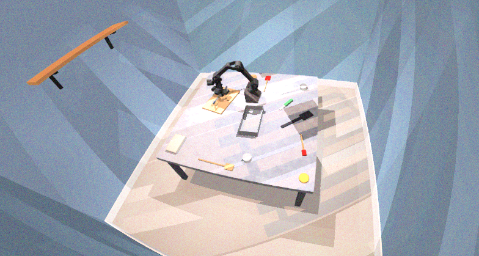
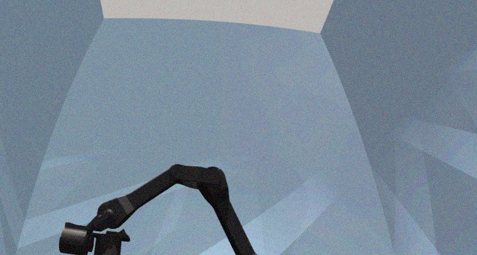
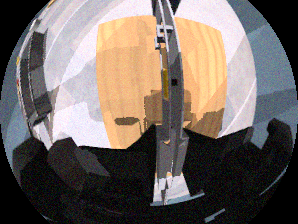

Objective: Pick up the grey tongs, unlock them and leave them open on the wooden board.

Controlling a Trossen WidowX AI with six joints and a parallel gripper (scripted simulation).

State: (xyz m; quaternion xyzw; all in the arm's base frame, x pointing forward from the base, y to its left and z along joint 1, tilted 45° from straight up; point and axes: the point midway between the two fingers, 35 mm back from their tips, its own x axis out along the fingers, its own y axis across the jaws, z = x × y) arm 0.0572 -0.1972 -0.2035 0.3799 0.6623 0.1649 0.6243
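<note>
The wooden board is 10 mm behind my gripper tip, 20 mm to the right of it and 50 mm below it. The rest, counted from my gripper tip: grey roasting tin: 270 mm ahead, 340 mm to the left, 30 mm below; then red spatula: 320 mm behind, 410 mm to the left, 50 mm below; then green-handled tool: 40 mm ahead, 620 mm to the left, 50 mm below.
</note>
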